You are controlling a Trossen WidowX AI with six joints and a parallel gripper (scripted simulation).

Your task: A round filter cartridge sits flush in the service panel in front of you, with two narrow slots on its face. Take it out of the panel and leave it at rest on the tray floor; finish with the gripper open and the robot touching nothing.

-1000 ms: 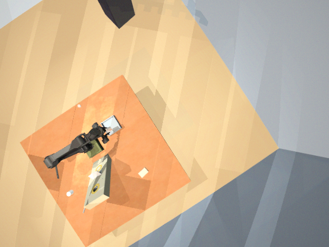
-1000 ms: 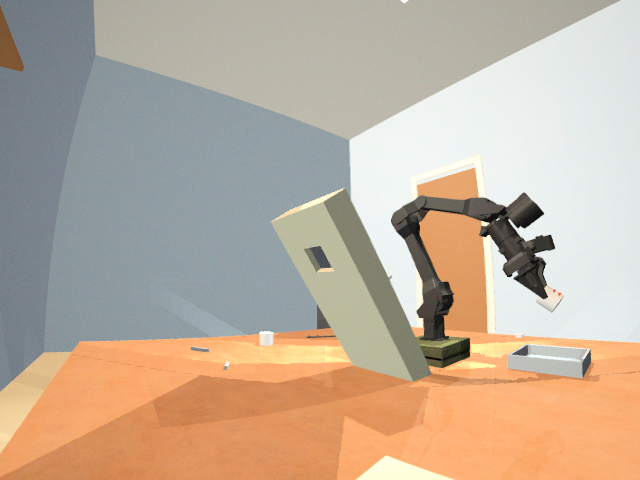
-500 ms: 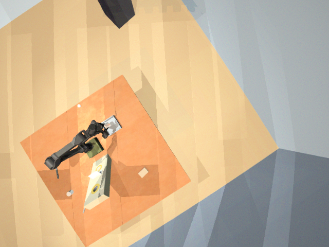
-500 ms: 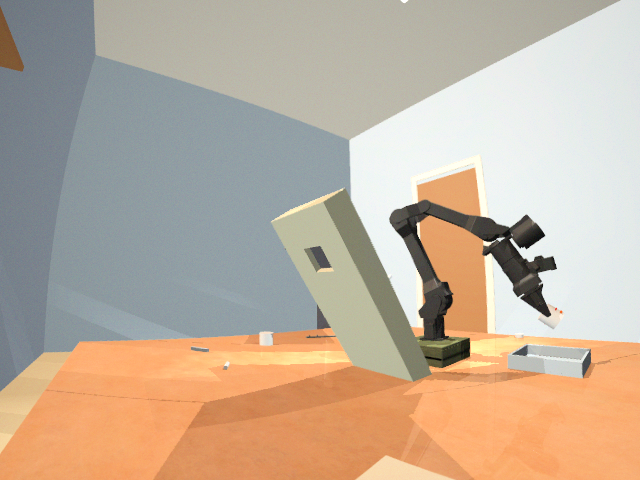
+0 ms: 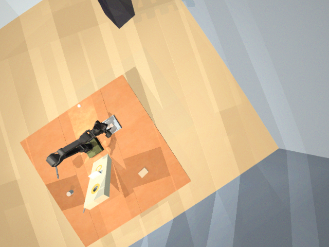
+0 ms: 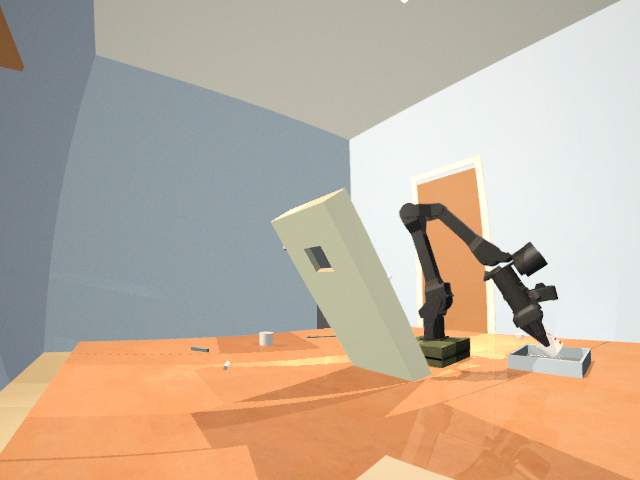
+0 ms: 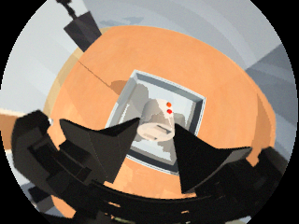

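Right now my gripper tip is right at the round filter cartridge. Round my gripper tip: grey tray: 40 mm below; white flat piece: 570 mm ahead, 80 mm to the right, 40 mm below; dark rod: 800 mm to the right, 440 mm ahead, 40 mm below.
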